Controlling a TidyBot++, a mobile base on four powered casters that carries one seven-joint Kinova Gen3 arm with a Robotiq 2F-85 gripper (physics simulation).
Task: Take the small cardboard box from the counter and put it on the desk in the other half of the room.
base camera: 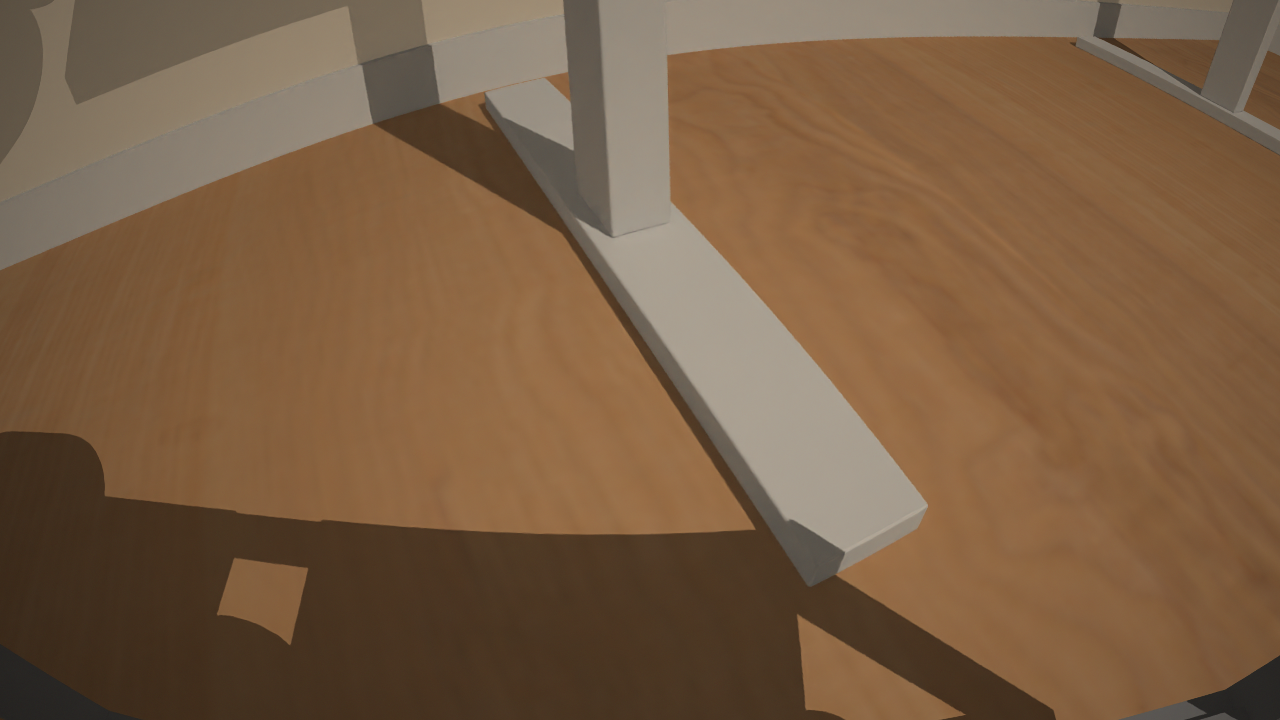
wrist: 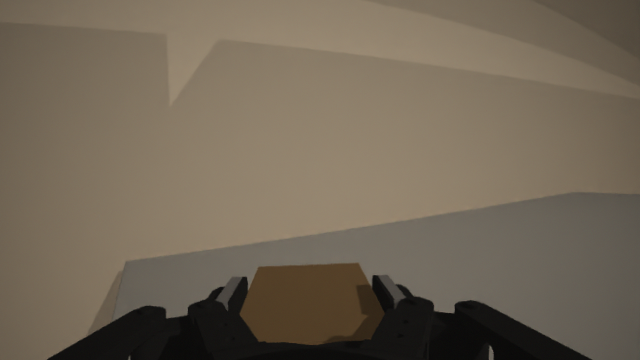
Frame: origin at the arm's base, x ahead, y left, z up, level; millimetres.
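Seen in the pictures: gripper, between the fingertips: (wrist: 310, 296).
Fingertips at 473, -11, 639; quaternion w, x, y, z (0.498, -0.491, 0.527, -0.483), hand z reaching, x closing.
A point is followed by its place in that frame, as x, y, z.
The small cardboard box (wrist: 311, 305) {456, -11, 642} is brown and sits between the two fingers at the bottom middle of the wrist view. My gripper (wrist: 310, 296) {474, -11, 639} is shut on it. Behind and below the box is the grey top of the desk (wrist: 475, 255) {806, -272, 553}, with its far edge along the wall and its left corner at the lower left. Whether the box touches the desk top cannot be told. In the base camera view a desk leg with a long flat foot (base camera: 742, 358) stands on the floor. The counter does not show.
A beige wall (wrist: 300, 150) {1111, -16, 742} with shadows rises behind the desk top. In the base camera view a second leg (base camera: 1239, 62) {1104, -1094, -279} with its foot stands at the upper right, and a pale baseboard (base camera: 223, 134) {850, 553, -336} runs along the wall behind the wooden floor (base camera: 402, 358) {478, 186, -396}.
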